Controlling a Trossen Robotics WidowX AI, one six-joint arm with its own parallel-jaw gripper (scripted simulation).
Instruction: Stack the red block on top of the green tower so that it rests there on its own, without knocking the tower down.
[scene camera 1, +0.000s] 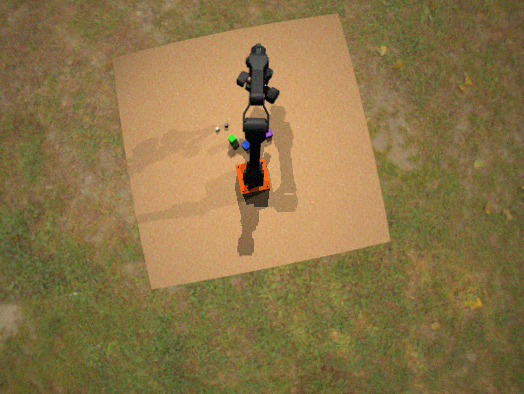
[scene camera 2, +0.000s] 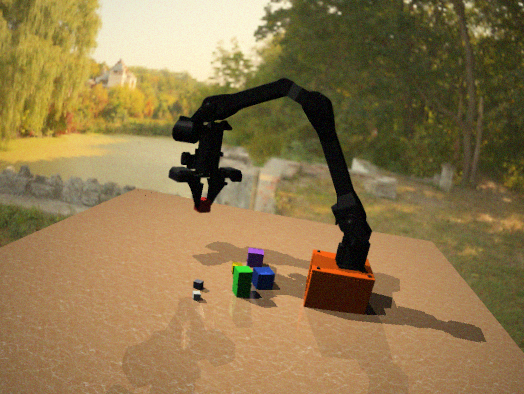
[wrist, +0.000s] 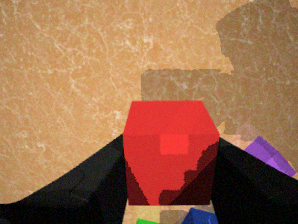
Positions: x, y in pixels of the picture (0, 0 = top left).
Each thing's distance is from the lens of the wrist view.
my gripper (wrist: 167, 142): 10 cm
red block (wrist: 170, 146): 8 cm
